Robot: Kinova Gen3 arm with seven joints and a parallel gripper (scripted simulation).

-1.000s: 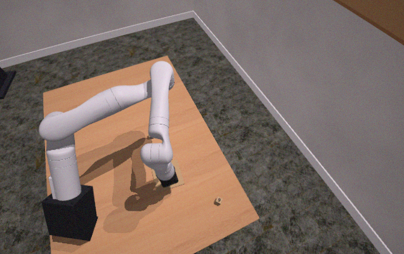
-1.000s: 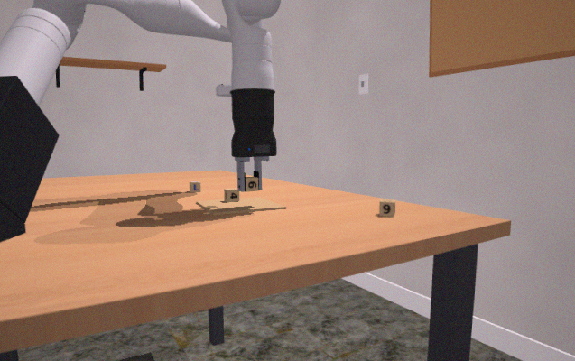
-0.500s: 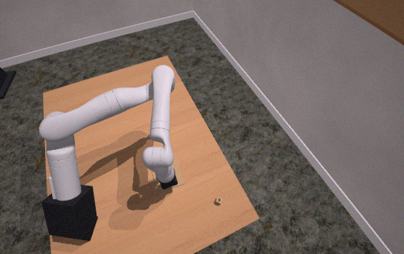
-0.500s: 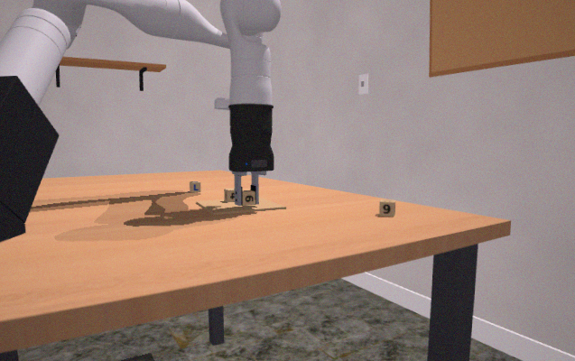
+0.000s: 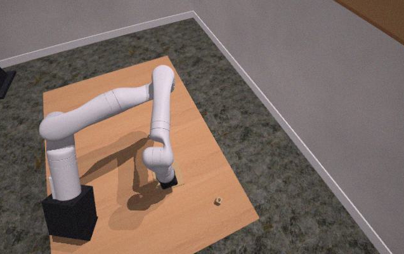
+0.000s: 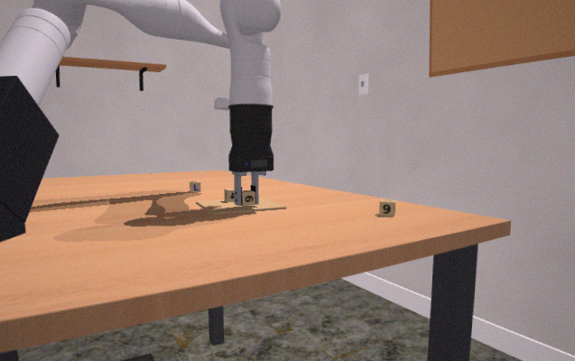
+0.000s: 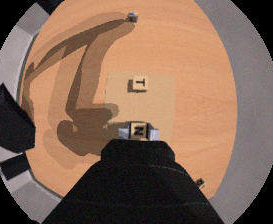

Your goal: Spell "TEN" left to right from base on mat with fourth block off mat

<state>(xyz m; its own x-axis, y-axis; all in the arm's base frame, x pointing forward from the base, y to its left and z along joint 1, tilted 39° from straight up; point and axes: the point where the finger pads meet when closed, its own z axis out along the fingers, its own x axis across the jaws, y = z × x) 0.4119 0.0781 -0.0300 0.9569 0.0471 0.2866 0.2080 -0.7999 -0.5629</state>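
Right now the mat is 40 mm to the left of my hand, 20 mm below it and 10 mm behind it.
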